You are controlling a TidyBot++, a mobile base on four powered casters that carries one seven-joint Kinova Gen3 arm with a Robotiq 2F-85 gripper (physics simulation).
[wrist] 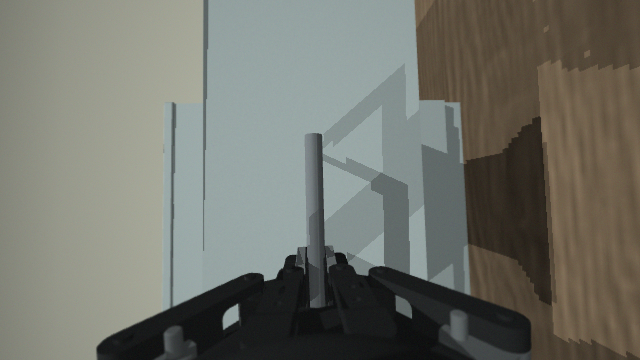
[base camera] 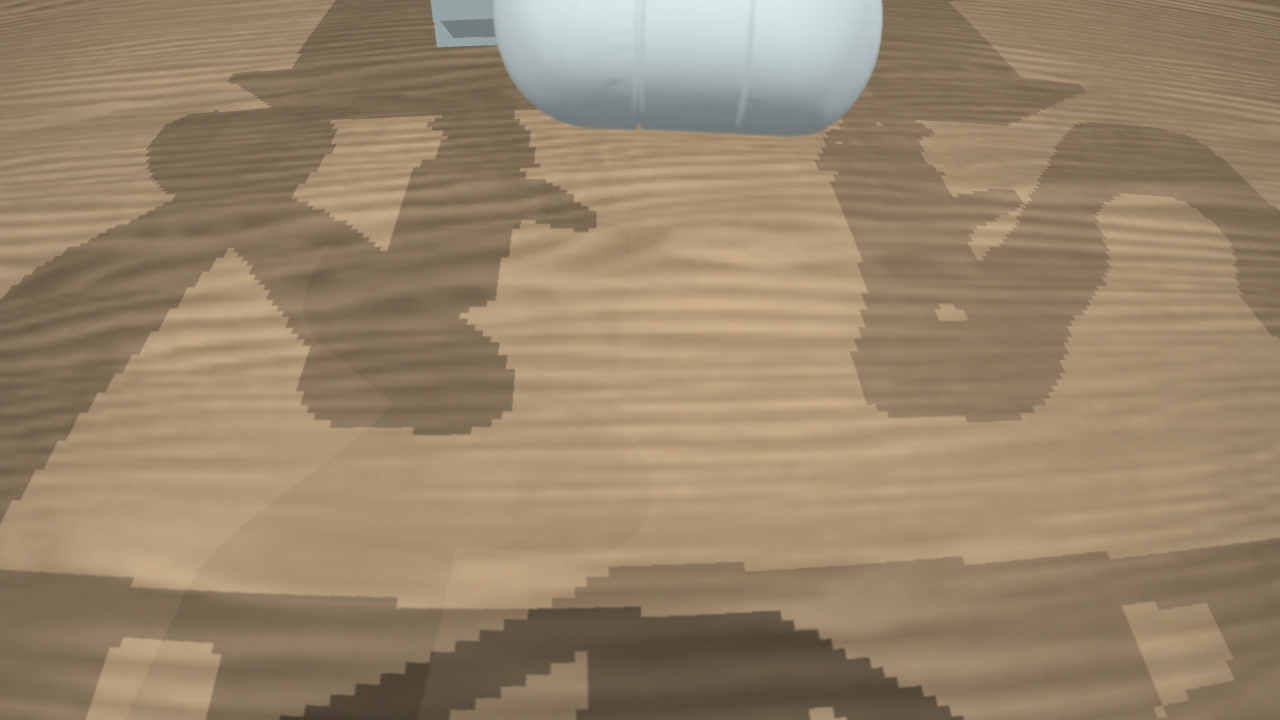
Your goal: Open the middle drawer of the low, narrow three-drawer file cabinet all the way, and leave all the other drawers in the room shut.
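Places are measured from the arm's base along level axes (x ahead, y left, z up), in centimetres.
Pixels of known places: gripper, fingertip midpoint: (wrist: 315,260).
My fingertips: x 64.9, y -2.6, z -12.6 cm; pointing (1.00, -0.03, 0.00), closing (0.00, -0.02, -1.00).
Behind a point stands the place of what it marks.
The pale blue-grey file cabinet (wrist: 188,200) {y -4.9, x 90.7, z 8.1 cm} lies sideways in the wrist view. Its middle drawer front (wrist: 255,125) {y -11.7, x 66.1, z -8.6 cm} stands out well in front of the cabinet, looks larger and nearer, and covers part of the faces on both sides. The grey bar handle (wrist: 314,185) {y -7.6, x 62.2, z -12.5 cm} runs lengthwise on that front. My gripper (wrist: 315,260) {y -2.6, x 64.9, z -12.5 cm} is shut on this handle near its lower end in the view. Strips of the other two drawer faces show set back on either side; their handles are hidden. How far the drawer reaches inside the cabinet is not visible.
In the base camera view, the rounded white arm section (base camera: 689,62) {y -1.3, x 28.4, z -12.7 cm} hangs at the top over the wooden floor (base camera: 716,483) {y -5.3, x 34.9, z -39.6 cm} (wrist: 595,200) {y -5.3, x 71.9, z -39.7 cm}. A pale corner (base camera: 460,13) {y 17.6, x 89.4, z -34.9 cm}, apparently of the cabinet, shows behind its left side. A plain beige surface (wrist: 90,175) {y -11.2, x 145.9, z 71.3 cm} lies left in the wrist view.
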